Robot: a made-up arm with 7 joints. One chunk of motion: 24 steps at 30 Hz.
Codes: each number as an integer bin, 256 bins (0 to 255) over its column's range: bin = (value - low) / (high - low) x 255, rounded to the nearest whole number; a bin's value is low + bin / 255 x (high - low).
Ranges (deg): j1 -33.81..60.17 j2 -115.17..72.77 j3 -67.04..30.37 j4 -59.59..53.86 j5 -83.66..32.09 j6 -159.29..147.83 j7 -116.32..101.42
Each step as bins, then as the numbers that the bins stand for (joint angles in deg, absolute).
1 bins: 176 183 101 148 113 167 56
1 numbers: 31.05 19.70 -28.46 6.26 -32.37 41.84 -68.50
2 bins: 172 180 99 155 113 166 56
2 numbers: 29.58 17.49 -29.22 9.37 -32.37 40.64 -68.50
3 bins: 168 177 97 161 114 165 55
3 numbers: 28.11 15.28 -29.99 12.04 -31.91 39.43 -69.36
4 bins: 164 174 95 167 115 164 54
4 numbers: 26.63 13.07 -30.75 14.71 -31.46 38.23 -70.21
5 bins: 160 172 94 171 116 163 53
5 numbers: 25.16 11.60 -31.13 16.49 -31.01 37.03 -71.06
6 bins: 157 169 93 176 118 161 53
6 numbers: 24.05 9.39 -31.51 18.71 -30.10 34.62 -71.06
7 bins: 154 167 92 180 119 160 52
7 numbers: 22.95 7.91 -31.90 20.49 -29.64 33.41 -71.92
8 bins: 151 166 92 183 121 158 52
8 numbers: 21.84 7.18 -31.90 21.83 -28.74 31.00 -71.92
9 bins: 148 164 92 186 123 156 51
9 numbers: 20.74 5.70 -31.90 23.16 -27.83 28.60 -72.77
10 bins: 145 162 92 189 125 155 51
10 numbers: 19.63 4.23 -31.90 24.50 -26.92 27.39 -72.77
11 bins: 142 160 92 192 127 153 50
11 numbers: 18.52 2.75 -31.90 25.83 -26.01 24.98 -73.63
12 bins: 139 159 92 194 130 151 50
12 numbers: 17.42 2.02 -31.90 26.72 -24.65 22.57 -73.63
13 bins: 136 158 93 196 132 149 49
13 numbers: 16.31 1.28 -31.51 27.61 -23.74 20.16 -74.48
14 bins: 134 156 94 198 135 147 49
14 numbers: 15.58 -0.19 -31.13 28.50 -22.38 17.76 -74.48
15 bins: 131 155 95 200 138 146 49
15 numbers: 14.47 -0.93 -30.75 29.39 -21.02 16.55 -74.48
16 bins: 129 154 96 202 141 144 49
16 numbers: 13.73 -1.67 -30.37 30.28 -19.66 14.14 -74.48
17 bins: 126 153 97 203 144 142 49
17 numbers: 12.63 -2.41 -29.99 30.73 -18.30 11.73 -74.48
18 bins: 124 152 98 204 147 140 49
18 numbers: 11.89 -3.14 -29.60 31.17 -16.93 9.32 -74.48
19 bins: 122 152 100 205 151 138 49
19 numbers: 11.15 -3.14 -28.84 31.61 -15.12 6.92 -74.48
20 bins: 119 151 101 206 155 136 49
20 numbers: 10.05 -3.88 -28.46 32.06 -13.30 4.51 -74.48
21 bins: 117 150 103 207 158 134 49
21 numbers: 9.31 -4.62 -27.69 32.50 -11.94 2.10 -74.48
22 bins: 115 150 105 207 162 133 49
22 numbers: 8.57 -4.62 -26.93 32.50 -10.12 0.89 -74.48
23 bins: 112 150 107 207 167 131 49
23 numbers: 7.47 -4.62 -26.17 32.50 -7.86 -1.51 -74.48
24 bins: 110 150 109 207 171 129 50
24 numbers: 6.73 -4.62 -25.40 32.50 -6.04 -3.92 -73.63
